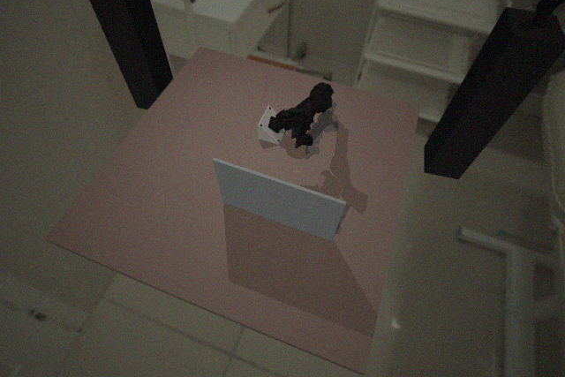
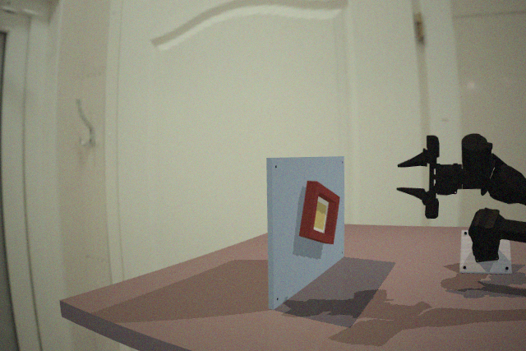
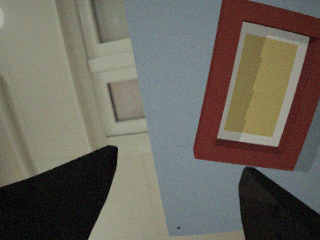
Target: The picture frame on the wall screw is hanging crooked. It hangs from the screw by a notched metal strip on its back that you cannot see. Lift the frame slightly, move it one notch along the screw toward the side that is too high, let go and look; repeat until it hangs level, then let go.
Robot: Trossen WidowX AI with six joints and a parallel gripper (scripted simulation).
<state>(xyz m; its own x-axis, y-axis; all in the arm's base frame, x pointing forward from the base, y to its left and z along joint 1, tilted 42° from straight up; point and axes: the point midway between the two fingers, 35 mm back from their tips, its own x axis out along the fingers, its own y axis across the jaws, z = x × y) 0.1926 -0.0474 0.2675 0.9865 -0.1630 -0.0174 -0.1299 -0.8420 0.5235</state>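
Right now the red picture frame is 19 cm ahead of my gripper tip and 9 cm below it. From my gripper tip the other things lie so: wall panel 20 cm ahead, 10 cm below, 2 cm to the right.
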